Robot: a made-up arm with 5 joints. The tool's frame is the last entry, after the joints. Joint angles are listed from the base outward. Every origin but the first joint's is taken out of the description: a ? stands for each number. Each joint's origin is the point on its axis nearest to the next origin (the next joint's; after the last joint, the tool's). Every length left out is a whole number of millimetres.
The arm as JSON. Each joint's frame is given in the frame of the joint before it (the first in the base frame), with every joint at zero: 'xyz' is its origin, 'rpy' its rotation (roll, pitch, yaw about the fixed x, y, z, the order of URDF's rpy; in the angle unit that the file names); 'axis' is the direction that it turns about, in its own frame. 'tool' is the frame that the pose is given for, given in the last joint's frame.
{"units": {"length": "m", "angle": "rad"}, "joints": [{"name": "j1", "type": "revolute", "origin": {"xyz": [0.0, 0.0, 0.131], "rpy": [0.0, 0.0, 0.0]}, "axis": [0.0, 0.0, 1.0]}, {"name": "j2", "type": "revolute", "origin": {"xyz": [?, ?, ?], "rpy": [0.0, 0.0, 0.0]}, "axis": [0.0, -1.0, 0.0]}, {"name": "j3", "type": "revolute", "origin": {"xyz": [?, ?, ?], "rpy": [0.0, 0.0, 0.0]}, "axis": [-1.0, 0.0, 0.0]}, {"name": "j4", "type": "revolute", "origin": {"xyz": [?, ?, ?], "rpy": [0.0, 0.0, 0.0]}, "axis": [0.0, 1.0, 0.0]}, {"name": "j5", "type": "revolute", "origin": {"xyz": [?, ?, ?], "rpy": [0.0, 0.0, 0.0]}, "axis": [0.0, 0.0, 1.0]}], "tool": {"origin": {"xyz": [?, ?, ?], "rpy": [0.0, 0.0, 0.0]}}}
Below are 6 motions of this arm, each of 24 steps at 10 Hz.
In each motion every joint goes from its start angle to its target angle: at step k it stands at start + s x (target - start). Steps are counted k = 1, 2, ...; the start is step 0. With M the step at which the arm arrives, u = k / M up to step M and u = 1 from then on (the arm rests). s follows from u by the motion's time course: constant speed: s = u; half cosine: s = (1 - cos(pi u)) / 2; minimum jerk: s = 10 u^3 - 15 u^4 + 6 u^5.
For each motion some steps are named. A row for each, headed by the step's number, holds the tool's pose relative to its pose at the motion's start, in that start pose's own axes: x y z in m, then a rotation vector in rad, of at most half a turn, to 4 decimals.
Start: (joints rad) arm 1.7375 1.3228 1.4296 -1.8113 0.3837
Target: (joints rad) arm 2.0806 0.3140 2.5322 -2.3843 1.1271
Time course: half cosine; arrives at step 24
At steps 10, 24:
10: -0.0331 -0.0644 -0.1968 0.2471 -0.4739 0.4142
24: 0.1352 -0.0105 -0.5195 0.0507 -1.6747 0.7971

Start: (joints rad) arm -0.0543 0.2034 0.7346 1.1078 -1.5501
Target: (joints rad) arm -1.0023 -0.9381 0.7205 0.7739 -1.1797
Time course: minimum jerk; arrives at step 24
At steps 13, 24:
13: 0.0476 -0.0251 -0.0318 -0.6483 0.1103 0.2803
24: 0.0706 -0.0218 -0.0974 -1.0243 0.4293 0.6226

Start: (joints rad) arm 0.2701 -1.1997 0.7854 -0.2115 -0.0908
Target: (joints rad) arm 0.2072 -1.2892 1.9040 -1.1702 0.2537
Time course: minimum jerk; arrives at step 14
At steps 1, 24:
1: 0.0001 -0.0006 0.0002 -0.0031 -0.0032 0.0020
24: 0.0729 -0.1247 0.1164 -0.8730 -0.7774 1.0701

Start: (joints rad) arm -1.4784 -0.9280 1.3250 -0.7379 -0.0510
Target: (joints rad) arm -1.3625 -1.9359 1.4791 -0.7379 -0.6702
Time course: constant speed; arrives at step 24
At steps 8, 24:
8: 0.1211 0.0043 -0.0548 0.1490 0.0797 0.0970
24: 0.3114 0.1415 -0.1605 0.3813 0.3021 0.3070

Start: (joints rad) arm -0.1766 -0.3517 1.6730 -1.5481 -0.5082
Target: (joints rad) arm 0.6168 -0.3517 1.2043 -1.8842 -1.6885
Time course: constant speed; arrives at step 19
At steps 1, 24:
1: 0.0132 0.0095 -0.0005 0.0262 -0.0504 -0.0724
24: 0.2028 0.0309 0.1529 1.0632 -0.4544 -1.2471

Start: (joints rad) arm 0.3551 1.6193 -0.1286 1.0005 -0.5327
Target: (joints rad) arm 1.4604 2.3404 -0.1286 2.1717 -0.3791
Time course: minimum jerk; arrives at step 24
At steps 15, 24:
15: -0.0427 0.0907 -0.1129 0.1279 0.3871 0.8403
24: -0.0850 0.1402 -0.1250 0.1500 0.4784 1.1727

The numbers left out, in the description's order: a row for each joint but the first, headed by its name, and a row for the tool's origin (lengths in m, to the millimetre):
j2: 0.177 -0.015 0.0
j3: -0.127 0.0 0.272
j4: 0.0 -0.181 -0.098
j5: 0.096 0.0 -0.017
tool: -0.109 0.107 0.0

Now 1 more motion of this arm.
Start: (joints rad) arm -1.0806 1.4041 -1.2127 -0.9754 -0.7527
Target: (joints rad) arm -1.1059 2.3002 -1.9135 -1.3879 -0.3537
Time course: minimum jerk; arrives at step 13
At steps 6, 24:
6: -0.0429 -0.0873 0.0659 0.5249 0.0919 0.1000
24: -0.0621 -0.2323 0.1055 1.1183 0.2579 0.1182

